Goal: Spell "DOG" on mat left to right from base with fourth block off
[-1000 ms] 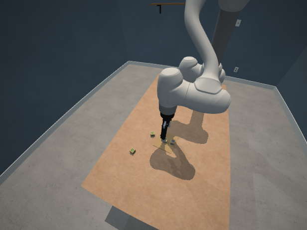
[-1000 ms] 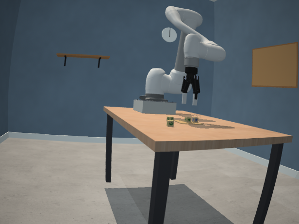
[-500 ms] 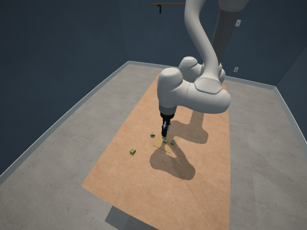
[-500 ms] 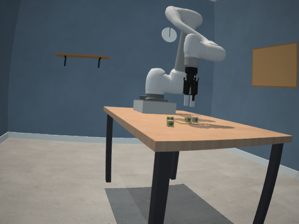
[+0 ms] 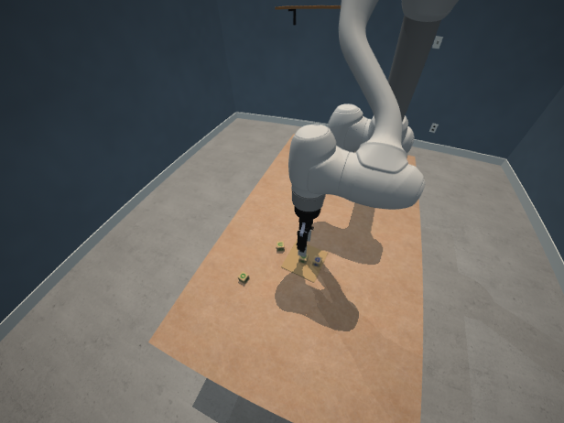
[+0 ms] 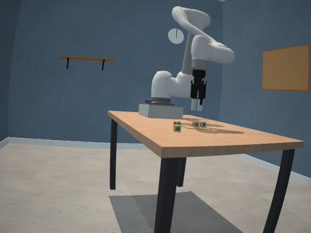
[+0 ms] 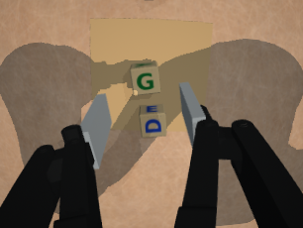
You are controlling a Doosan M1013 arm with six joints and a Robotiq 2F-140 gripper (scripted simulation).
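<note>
The G block is 11 cm below my hand. Round my hand: D block (11 cm below, 5 cm to the left, 1 cm behind); then tan mat (12 cm below, 1 cm to the left).
</note>
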